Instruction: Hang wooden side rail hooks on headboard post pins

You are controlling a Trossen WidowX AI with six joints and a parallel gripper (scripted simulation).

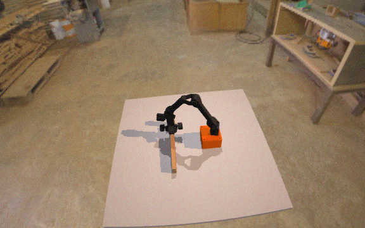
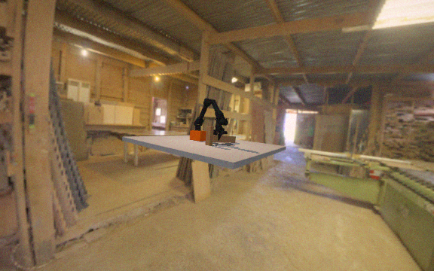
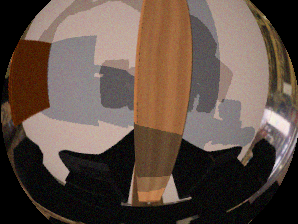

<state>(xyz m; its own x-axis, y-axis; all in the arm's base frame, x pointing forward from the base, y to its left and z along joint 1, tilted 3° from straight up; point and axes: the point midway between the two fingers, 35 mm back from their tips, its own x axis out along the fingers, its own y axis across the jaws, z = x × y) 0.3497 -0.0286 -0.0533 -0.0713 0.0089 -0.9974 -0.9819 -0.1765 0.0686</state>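
Now: gripper tip 2 cm short of the upright headboard post, 13 cm to the left of it and 4 cm below it.
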